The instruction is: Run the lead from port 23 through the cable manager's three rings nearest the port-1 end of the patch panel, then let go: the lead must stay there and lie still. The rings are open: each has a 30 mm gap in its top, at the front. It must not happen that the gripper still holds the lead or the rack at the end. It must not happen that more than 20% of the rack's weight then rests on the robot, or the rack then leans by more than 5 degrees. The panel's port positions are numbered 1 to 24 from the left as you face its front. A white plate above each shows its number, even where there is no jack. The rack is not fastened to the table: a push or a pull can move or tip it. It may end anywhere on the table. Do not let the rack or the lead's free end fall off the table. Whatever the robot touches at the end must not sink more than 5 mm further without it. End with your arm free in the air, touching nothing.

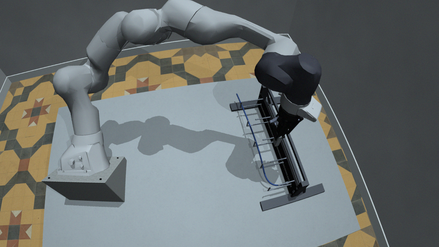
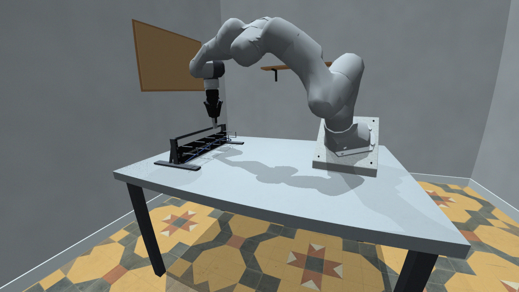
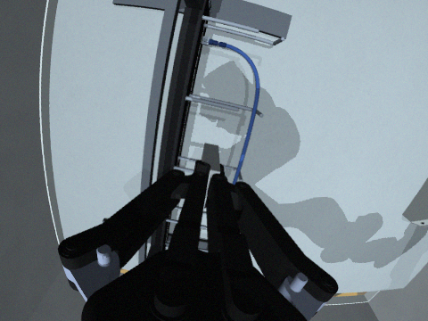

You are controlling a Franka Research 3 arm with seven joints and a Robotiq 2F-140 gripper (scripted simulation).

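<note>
Now: hand 11 cm above the rack, 6 cm short of it and 5 cm to the right of it.
</note>
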